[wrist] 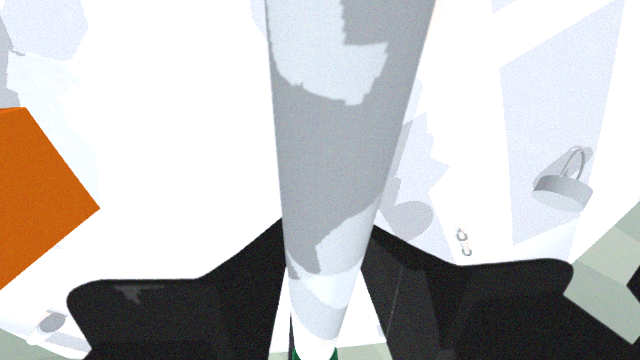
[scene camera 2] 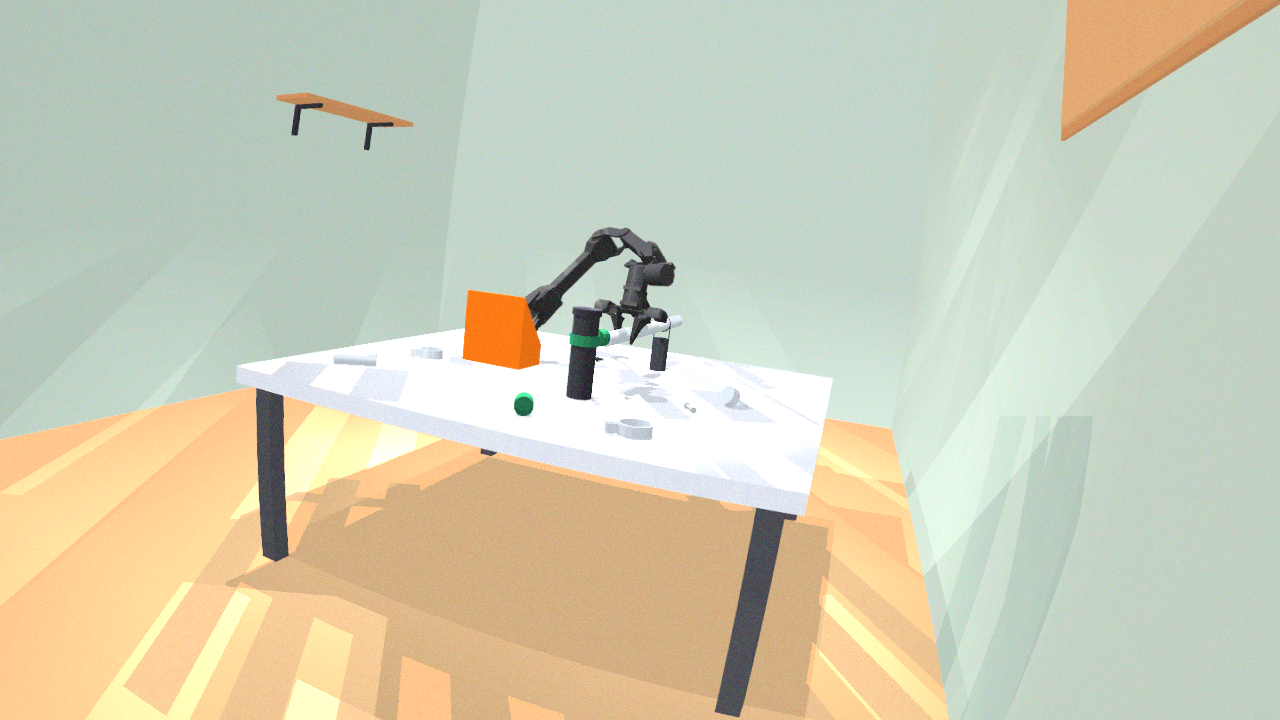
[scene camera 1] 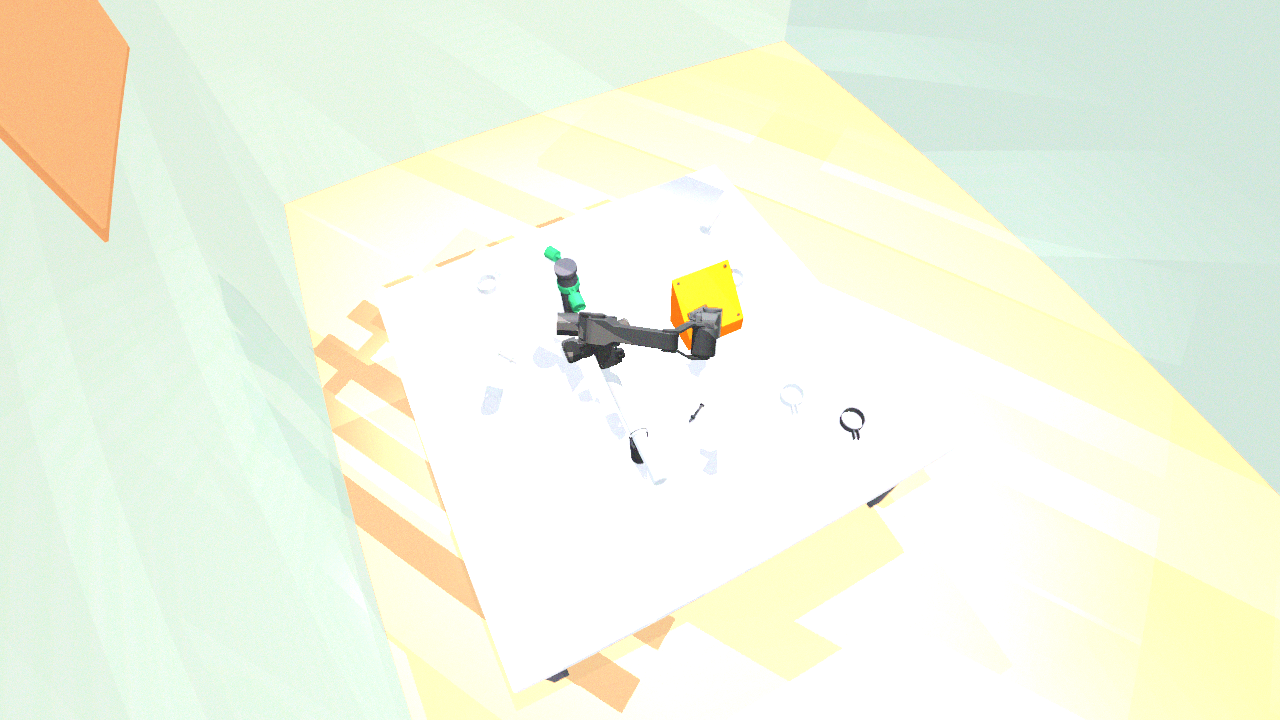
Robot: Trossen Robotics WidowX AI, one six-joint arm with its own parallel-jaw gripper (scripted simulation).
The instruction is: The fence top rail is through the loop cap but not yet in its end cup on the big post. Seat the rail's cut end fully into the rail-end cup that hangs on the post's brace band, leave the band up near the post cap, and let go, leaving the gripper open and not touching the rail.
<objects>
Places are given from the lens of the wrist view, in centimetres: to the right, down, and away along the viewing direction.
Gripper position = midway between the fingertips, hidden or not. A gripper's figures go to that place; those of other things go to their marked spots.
my gripper (wrist: pixel 319 222): 0, 2, 11
white top rail (wrist: pixel 340 84): 0, -2, 3
white cap (wrist: pixel 560 192): 28, 1, 21
The marked spots on the white top rail and the white cap are 32 cm apart.
</objects>
